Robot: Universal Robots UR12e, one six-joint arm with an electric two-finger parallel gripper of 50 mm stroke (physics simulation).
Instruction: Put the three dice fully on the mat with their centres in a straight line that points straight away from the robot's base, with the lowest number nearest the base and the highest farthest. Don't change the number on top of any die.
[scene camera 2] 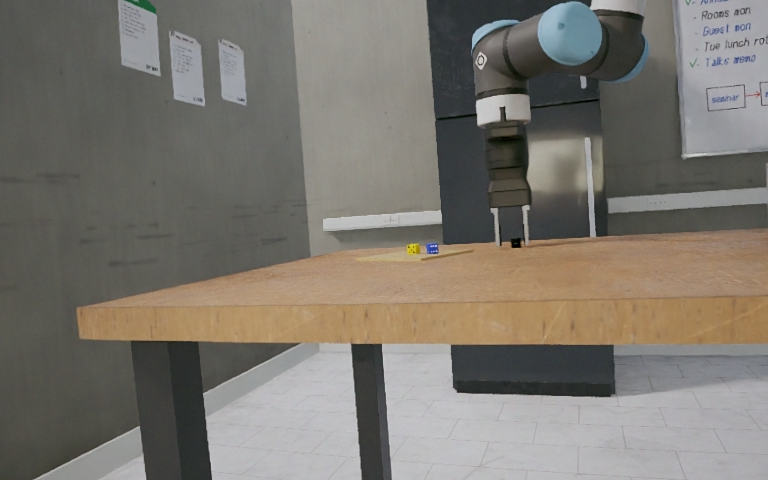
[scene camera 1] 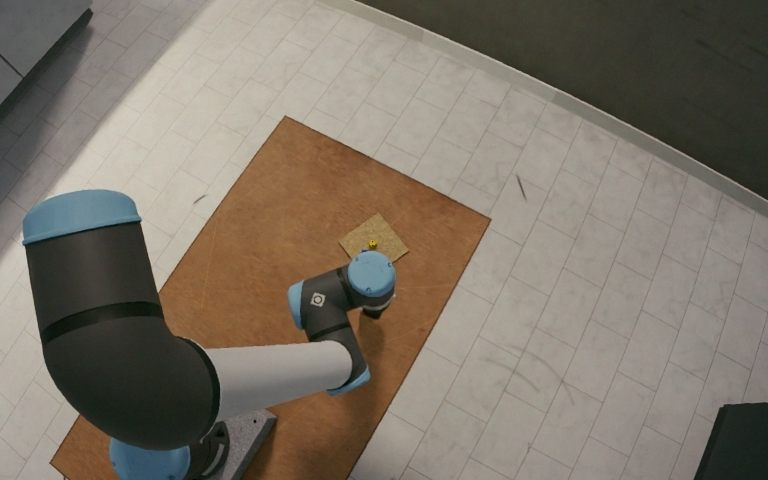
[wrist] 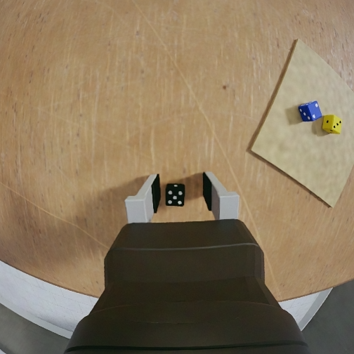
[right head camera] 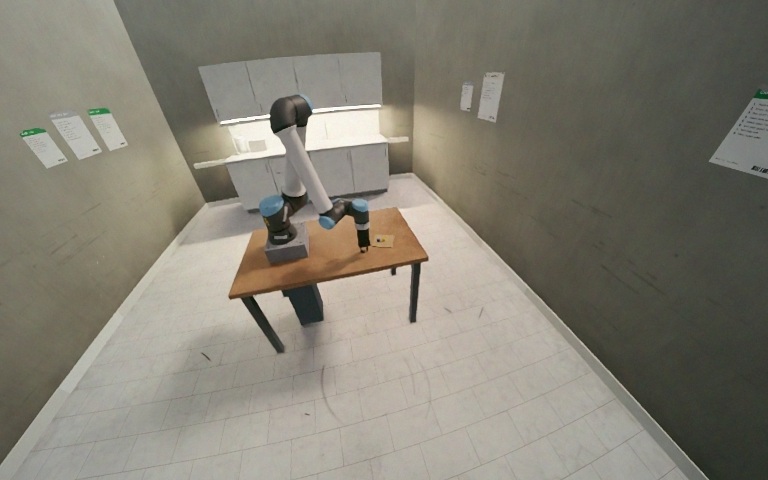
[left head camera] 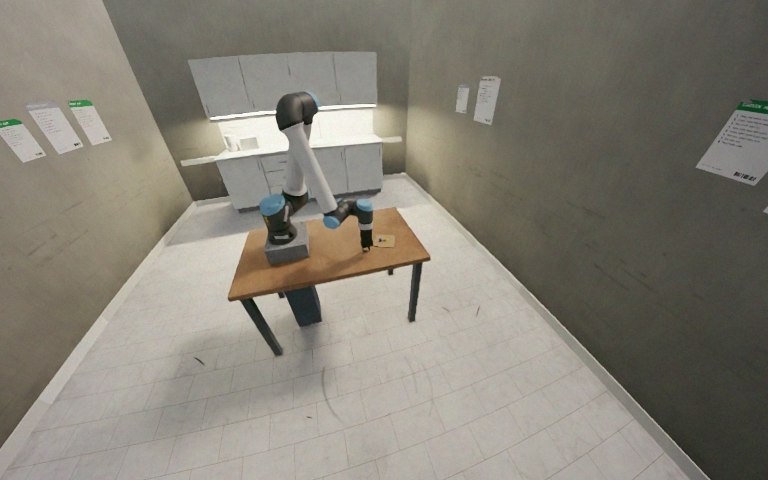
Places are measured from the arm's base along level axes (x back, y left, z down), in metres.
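Where they show: gripper, fingertip midpoint: [scene camera 2: 512,245] [right head camera: 364,250] [left head camera: 366,250]; arm's base at its link origin: [right head camera: 283,235] [left head camera: 283,235].
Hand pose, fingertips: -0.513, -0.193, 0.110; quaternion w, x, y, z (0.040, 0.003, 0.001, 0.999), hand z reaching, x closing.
Each offset is from my fingertips to the top centre of the thing, as dx, dy, dz. Level surfaces: height alone.
A black die {+0.005, -0.008, -0.011} [scene camera 2: 515,243] [wrist: 175,195] sits on the table off the mat, five white dots on top. My gripper [left head camera: 365,249] [right head camera: 364,249] [scene camera 2: 512,241] [wrist: 181,184] is open and low around it, one finger on each side, with gaps; the left finger in the wrist view is nearer. The blue die {-0.121, +0.078, -0.015} [scene camera 1: 364,250] [scene camera 2: 432,248] [wrist: 310,111] and yellow die {-0.155, +0.070, -0.015} [scene camera 1: 372,243] [scene camera 2: 412,249] [wrist: 332,124] sit close together on the tan mat {-0.154, +0.068, +0.001} [left head camera: 390,243] [right head camera: 389,243] [scene camera 1: 382,226] [scene camera 2: 390,257] [wrist: 310,165], a small gap between them. Their top numbers are too small to tell surely.
The wooden table {dz +0.005} [left head camera: 339,266] [scene camera 1: 271,186] [scene camera 2: 283,283] carries the grey base block [left head camera: 287,251] [right head camera: 287,250] at the arm's foot. In scene camera 1 the wrist joint [scene camera 1: 370,274] hides the gripper's fingers, the black die and the mat's near corner.
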